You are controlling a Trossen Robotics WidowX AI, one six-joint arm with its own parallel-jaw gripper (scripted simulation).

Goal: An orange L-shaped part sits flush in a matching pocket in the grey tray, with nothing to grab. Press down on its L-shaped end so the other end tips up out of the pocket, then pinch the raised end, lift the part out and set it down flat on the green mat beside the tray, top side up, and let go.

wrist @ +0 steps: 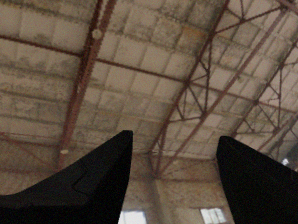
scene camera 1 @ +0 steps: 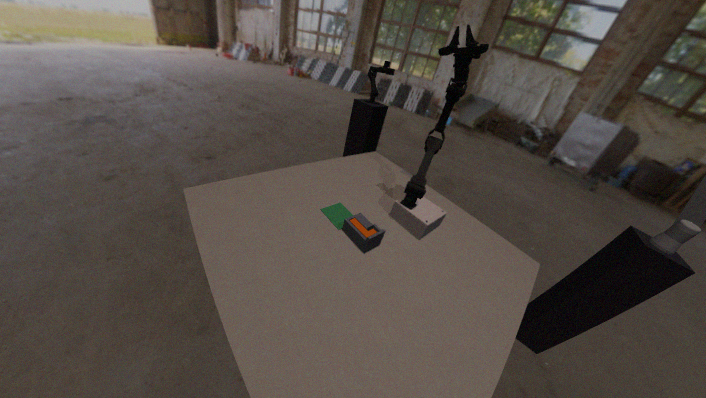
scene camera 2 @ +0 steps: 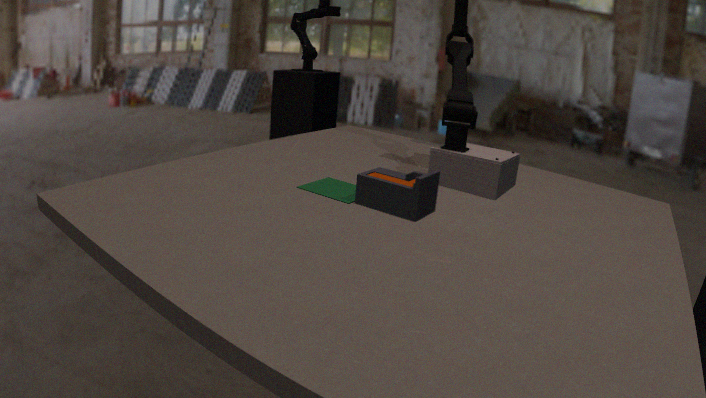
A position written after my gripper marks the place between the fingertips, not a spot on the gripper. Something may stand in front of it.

Observation:
I see my gripper (scene camera 1: 463, 25) and a green mat (scene camera 2: 335, 189).
My gripper also shows in the wrist view (wrist: 175, 142).

